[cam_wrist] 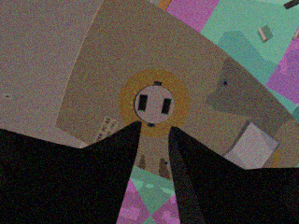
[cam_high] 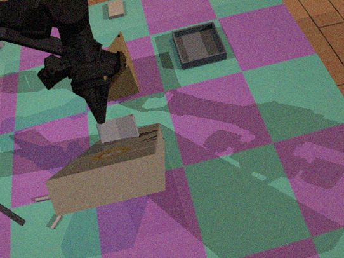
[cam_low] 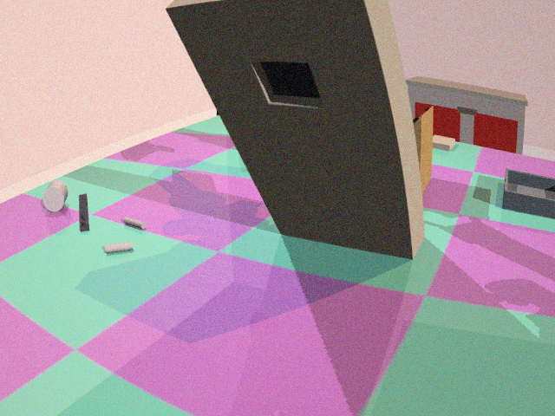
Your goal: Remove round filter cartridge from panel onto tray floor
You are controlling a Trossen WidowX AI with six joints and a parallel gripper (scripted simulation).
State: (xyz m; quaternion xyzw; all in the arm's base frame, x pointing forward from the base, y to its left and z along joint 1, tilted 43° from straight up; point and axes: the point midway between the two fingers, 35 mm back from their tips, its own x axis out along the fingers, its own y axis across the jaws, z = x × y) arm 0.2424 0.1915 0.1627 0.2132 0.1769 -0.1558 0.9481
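My gripper tip is 6 cm short of the round filter cartridge, 1 cm to the right of it and 5 cm above it. From my gripper tip the other things lie so: beige block: 68 cm behind, 6 cm to the right, 28 cm below; tan service panel box: 2 cm ahead, 12 cm below; dark grey tray: 41 cm behind, 23 cm to the left, 28 cm below.
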